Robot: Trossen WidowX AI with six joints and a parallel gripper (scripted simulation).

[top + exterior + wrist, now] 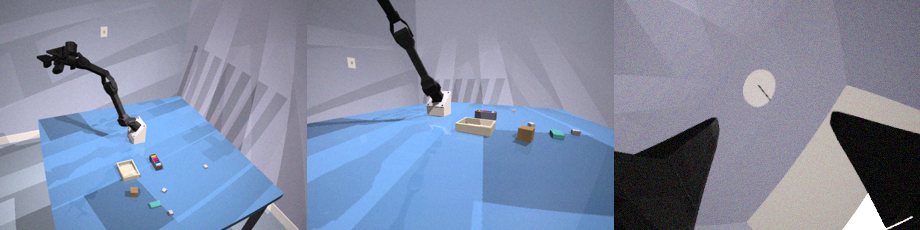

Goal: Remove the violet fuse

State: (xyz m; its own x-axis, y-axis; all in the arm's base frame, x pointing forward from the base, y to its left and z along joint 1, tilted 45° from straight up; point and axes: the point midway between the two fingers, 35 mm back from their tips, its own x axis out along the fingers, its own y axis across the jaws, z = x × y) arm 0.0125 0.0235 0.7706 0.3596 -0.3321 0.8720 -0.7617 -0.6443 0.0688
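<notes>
My gripper tip is now 65 cm above the violet fuse, 54 cm to the right of it and 31 cm short of it. The rest, counted from my gripper tip: tray 68 cm below, 35 cm to the left, 30 cm ahead; yellow fuse 65 cm below, 54 cm to the left, 29 cm ahead; red fuse 65 cm below, 54 cm to the left, 32 cm ahead.
</notes>
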